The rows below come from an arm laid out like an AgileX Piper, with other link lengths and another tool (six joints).
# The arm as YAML. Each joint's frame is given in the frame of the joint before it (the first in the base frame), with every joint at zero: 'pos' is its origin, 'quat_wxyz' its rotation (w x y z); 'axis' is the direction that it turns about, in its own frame. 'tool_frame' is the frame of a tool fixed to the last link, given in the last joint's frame.
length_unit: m
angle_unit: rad
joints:
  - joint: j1
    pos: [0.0, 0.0, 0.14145]
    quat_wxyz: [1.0, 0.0, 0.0, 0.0]
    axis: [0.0, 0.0, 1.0]
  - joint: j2
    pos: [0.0, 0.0, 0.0]
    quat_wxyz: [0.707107, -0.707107, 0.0, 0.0]
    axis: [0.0, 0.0, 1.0]
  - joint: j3
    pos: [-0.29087, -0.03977, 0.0]
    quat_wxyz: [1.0, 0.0, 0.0, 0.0]
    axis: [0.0, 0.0, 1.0]
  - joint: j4
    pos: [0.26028, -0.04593, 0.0]
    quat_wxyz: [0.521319, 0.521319, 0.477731, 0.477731]
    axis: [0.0, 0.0, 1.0]
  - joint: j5
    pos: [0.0, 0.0, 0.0]
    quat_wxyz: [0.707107, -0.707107, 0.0, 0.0]
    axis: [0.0, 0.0, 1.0]
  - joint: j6
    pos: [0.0, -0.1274, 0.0]
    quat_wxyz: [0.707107, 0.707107, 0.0, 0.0]
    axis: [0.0, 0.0, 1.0]
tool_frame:
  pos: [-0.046, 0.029, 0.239]
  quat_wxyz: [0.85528, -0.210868, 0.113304, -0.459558]
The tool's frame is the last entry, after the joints.
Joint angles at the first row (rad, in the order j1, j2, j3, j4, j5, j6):
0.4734 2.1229 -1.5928 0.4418 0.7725 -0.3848
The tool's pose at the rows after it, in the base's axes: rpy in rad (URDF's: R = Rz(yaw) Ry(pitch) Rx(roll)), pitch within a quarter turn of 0, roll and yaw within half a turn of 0; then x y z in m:
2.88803 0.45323 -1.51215 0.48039 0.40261 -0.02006
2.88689 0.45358 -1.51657 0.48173 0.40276 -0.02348
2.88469 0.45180 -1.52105 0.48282 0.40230 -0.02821
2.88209 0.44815 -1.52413 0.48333 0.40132 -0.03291
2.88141 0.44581 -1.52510 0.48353 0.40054 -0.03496
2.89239 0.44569 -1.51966 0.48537 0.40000 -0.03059
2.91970 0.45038 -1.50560 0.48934 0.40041 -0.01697
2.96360 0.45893 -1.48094 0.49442 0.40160 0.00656
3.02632 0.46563 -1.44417 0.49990 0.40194 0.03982
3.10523 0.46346 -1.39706 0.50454 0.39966 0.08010
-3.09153 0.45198 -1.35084 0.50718 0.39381 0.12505
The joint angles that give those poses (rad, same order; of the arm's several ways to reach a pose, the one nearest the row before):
0.4734 2.1272 -1.5928 0.4455 0.7648 -0.3850
0.4734 2.1347 -1.5924 0.4481 0.7570 -0.3853
0.4733 2.1436 -1.5912 0.4491 0.7487 -0.3856
0.4732 2.1514 -1.5898 0.4478 0.7425 -0.3856
0.4729 2.1541 -1.5883 0.4463 0.7397 -0.3856
0.4725 2.1456 -1.5869 0.4421 0.7376 -0.3857
0.4720 2.1220 -1.5857 0.4368 0.7356 -0.3869
0.4716 2.0823 -1.5852 0.4302 0.7361 -0.3902
0.4713 2.0257 -1.5852 0.4167 0.7391 -0.3936
0.4710 1.9553 -1.5852 0.3919 0.7444 -0.3964
0.4710 1.8743 -1.5852 0.3552 0.7533 -0.3914

